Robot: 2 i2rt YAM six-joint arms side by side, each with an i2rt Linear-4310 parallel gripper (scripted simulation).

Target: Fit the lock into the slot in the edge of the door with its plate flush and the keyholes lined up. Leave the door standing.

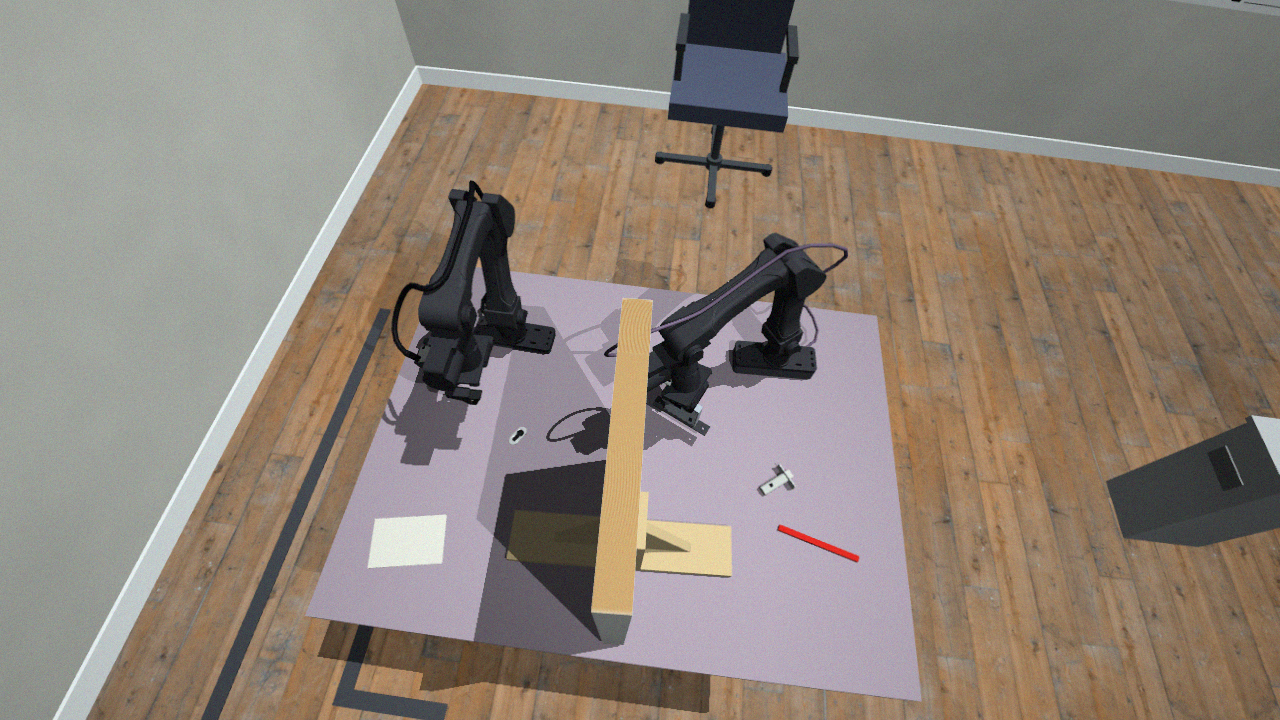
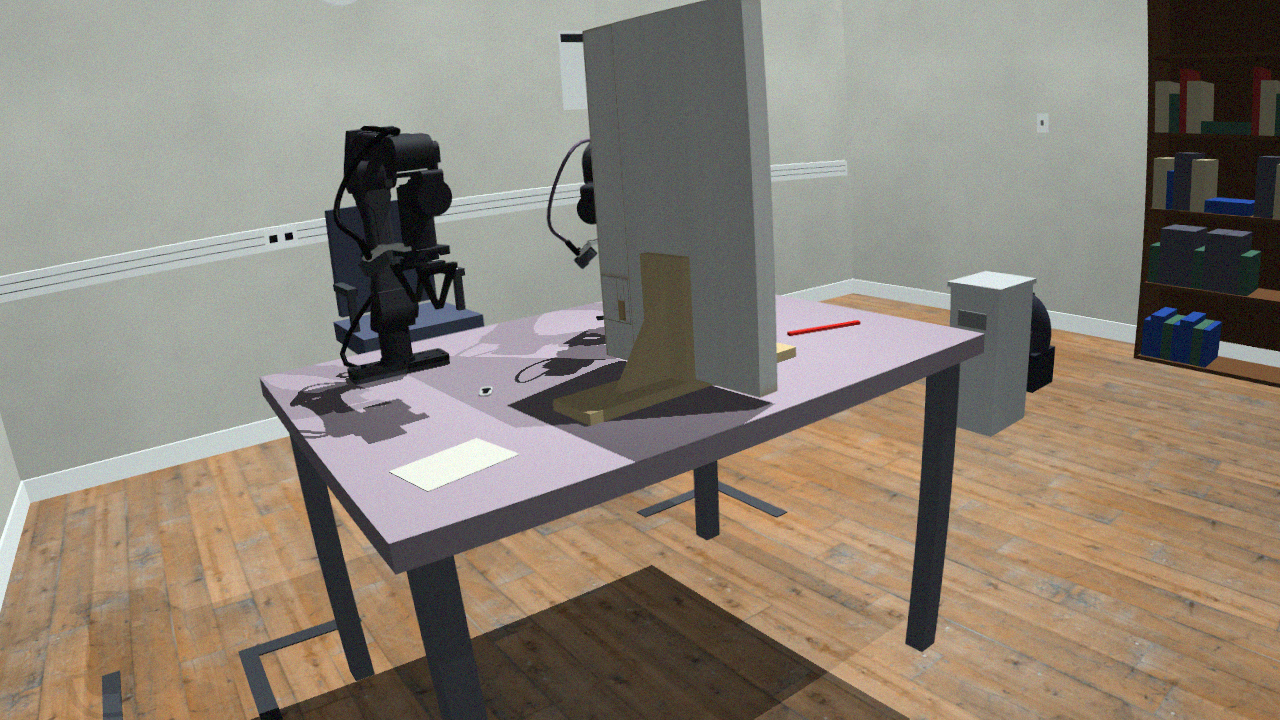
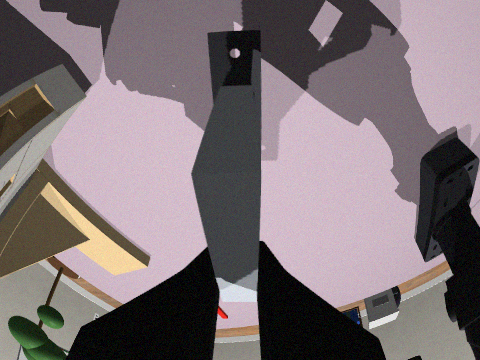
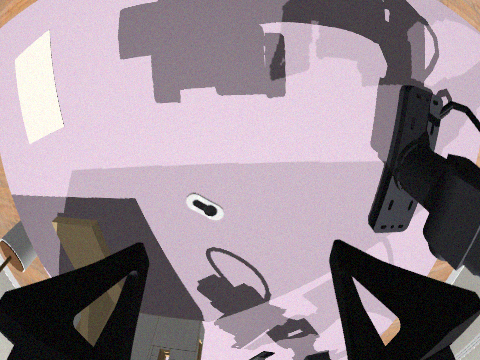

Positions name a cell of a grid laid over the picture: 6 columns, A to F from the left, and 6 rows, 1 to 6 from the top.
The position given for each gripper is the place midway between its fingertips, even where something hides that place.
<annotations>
right gripper: image 1 C4; image 2 C3; image 4 C5; not seen in image 3 (out of frame)
white sheet: image 1 B5; image 2 C4; image 4 A2; not seen in image 3 (out of frame)
</annotations>
